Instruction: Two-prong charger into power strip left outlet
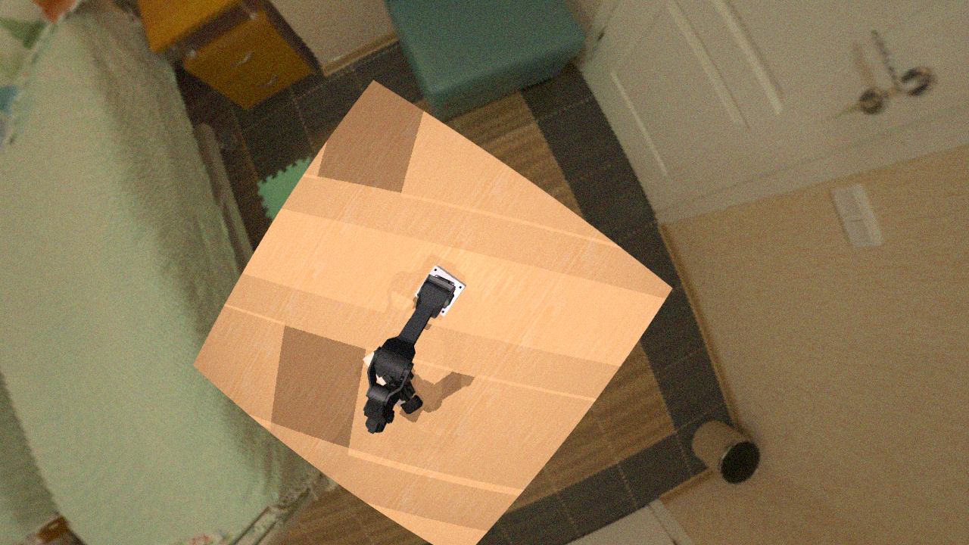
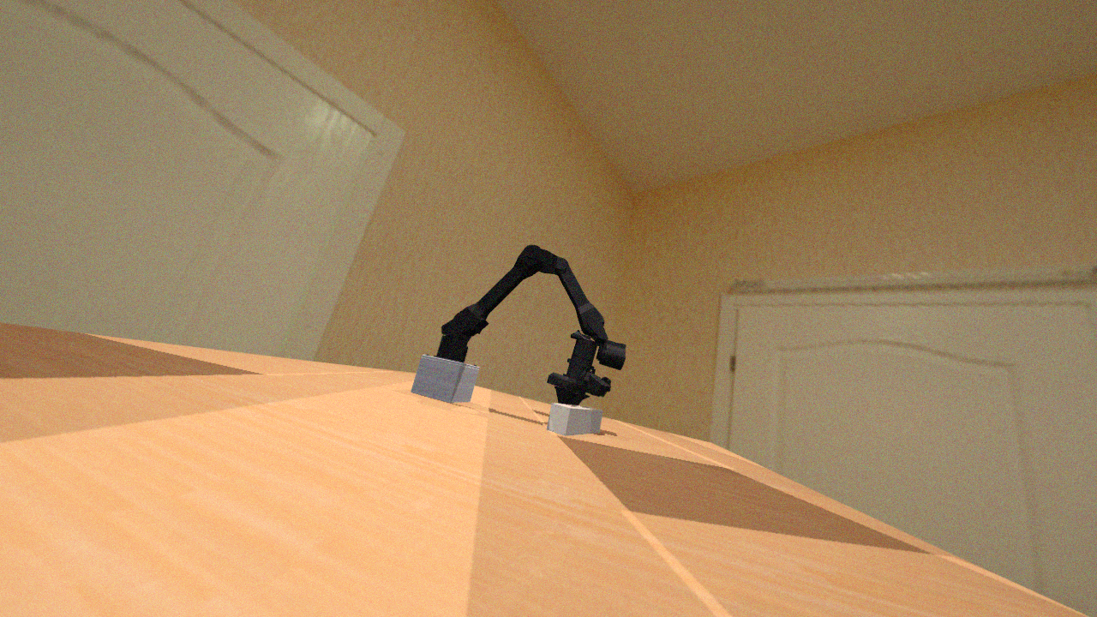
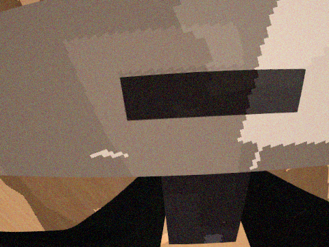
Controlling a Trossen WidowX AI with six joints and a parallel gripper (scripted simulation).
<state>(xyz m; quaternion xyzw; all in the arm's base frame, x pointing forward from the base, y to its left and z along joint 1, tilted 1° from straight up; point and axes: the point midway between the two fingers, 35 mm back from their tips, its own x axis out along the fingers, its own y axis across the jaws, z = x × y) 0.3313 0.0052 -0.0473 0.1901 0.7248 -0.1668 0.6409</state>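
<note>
The black two-prong charger is 20 mm ahead of my gripper tip, 10 mm to the right of it and 10 mm above it.
</note>
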